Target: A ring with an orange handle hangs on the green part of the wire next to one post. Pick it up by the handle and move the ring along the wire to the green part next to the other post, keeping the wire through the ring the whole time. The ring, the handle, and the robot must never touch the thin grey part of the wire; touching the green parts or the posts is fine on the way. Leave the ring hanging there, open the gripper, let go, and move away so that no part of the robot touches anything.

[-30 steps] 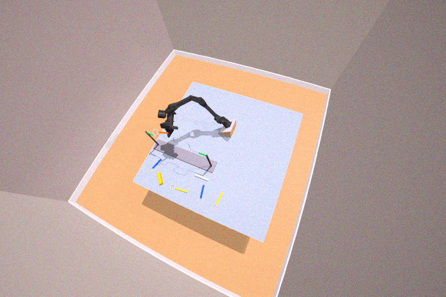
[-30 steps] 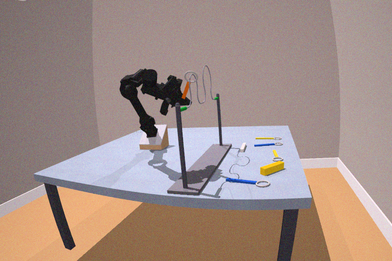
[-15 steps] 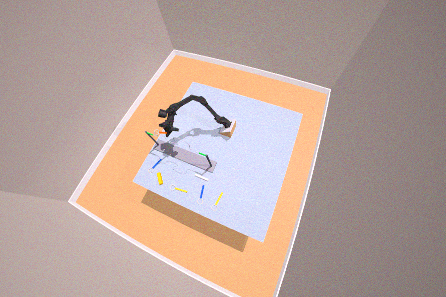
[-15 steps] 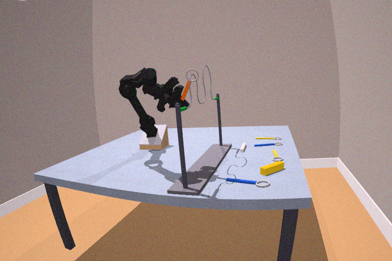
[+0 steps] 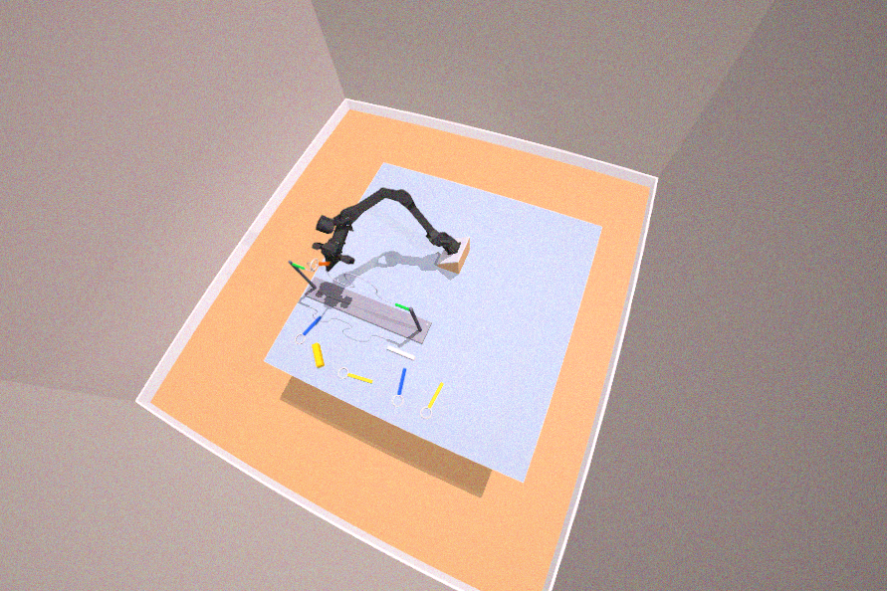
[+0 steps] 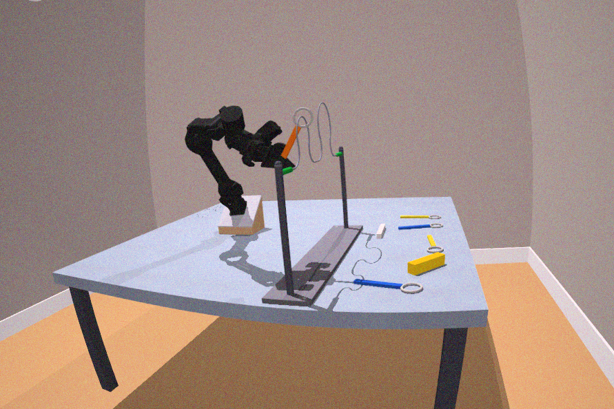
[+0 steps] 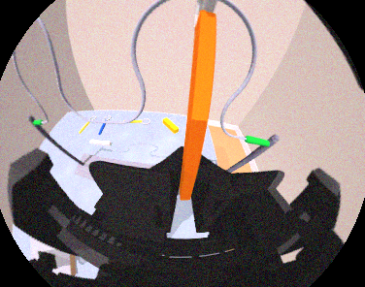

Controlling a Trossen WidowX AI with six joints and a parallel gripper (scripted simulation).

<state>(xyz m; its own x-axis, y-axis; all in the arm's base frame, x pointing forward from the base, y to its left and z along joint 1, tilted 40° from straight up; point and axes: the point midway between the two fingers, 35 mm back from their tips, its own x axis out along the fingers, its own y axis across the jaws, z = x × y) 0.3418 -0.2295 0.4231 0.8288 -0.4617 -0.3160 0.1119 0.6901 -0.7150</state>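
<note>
Now: the ring with orange handle 90 mm above my gripper tip, 10 mm to the left of it and 10 mm ahead of it. Round my gripper tip: yellow block (320 mm ahead, 250 mm below); then ring with blue handle (260 mm below, 240 mm ahead, 110 mm to the right); then white bar (370 mm to the left, 260 mm below, 190 mm ahead).
</note>
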